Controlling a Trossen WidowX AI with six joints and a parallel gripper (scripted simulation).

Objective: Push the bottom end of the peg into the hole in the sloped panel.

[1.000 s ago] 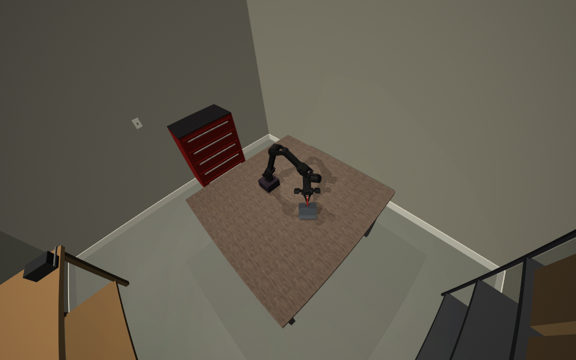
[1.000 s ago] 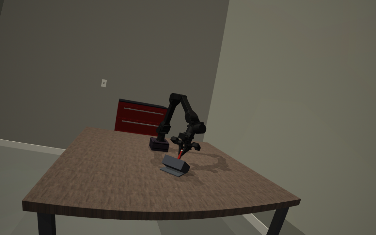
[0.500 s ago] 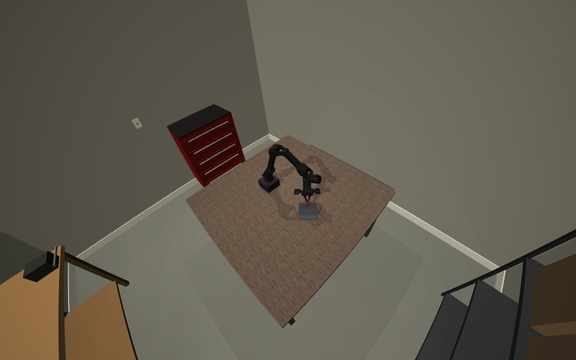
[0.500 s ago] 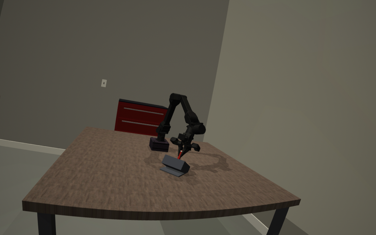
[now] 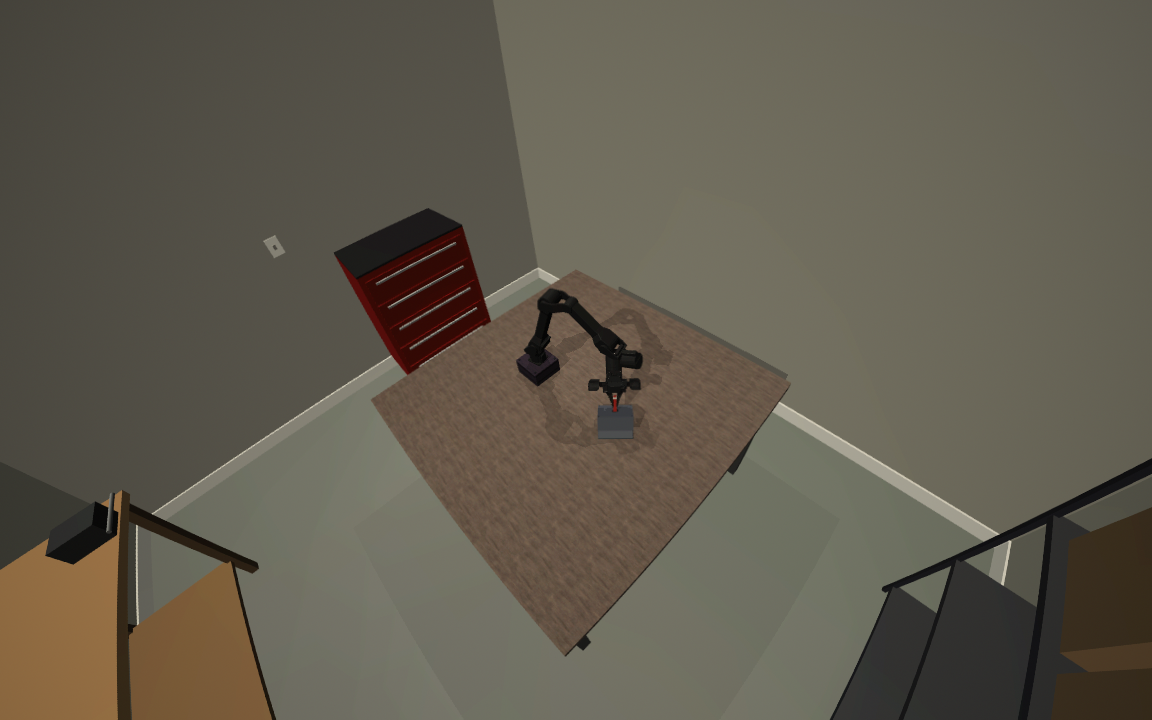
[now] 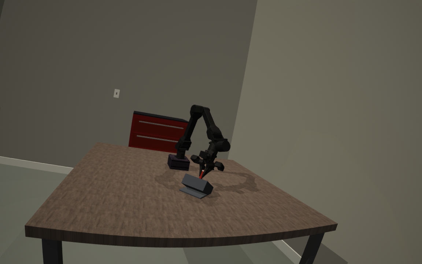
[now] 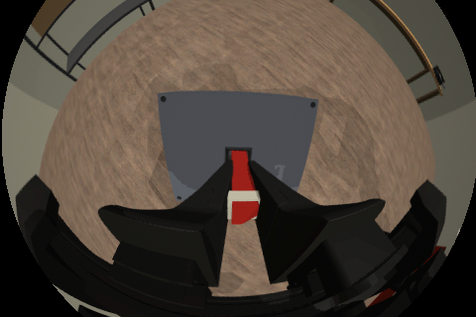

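Right now the grey sloped panel is 1 cm ahead of my gripper tip, 2 cm to the right of it and 4 cm below it. From my gripper tip the other things lie so: red peg (1 cm behind, 1 cm to the left, 1 cm above).
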